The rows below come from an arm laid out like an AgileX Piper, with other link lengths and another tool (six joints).
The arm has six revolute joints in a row. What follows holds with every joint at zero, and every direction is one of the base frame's. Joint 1 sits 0.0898 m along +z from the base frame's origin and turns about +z. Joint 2 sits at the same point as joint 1 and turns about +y. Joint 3 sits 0.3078 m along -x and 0.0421 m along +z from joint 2 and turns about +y. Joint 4 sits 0.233 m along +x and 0.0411 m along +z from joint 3 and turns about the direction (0.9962, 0, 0.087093). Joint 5 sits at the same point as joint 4 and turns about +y. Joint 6 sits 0.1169 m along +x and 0.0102 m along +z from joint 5 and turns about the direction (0.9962, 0, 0.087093). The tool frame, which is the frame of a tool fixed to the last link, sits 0.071 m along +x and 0.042 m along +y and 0.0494 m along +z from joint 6; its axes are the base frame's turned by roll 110.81, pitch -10.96 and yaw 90.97 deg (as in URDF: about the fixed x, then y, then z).
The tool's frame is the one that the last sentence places.
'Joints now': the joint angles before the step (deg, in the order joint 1, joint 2, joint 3, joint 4, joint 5, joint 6). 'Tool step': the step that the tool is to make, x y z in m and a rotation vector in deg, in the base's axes. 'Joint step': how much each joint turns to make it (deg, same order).
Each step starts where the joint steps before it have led.
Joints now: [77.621 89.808 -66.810 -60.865 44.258 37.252]
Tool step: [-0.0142 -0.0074 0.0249 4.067 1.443 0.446]
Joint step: [1.588 -3.751 -0.119 2.366 0.502 0.130]
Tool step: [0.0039 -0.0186 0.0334 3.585 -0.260 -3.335]
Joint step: [0.330 -3.910 -1.764 1.039 4.093 0.112]
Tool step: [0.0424 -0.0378 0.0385 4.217 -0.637 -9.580]
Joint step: [-5.987 -3.317 -3.394 0.792 4.318 -0.178]
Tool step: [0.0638 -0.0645 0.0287 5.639 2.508 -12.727]
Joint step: [-14.779 -2.984 -3.167 6.695 -0.347 -3.463]
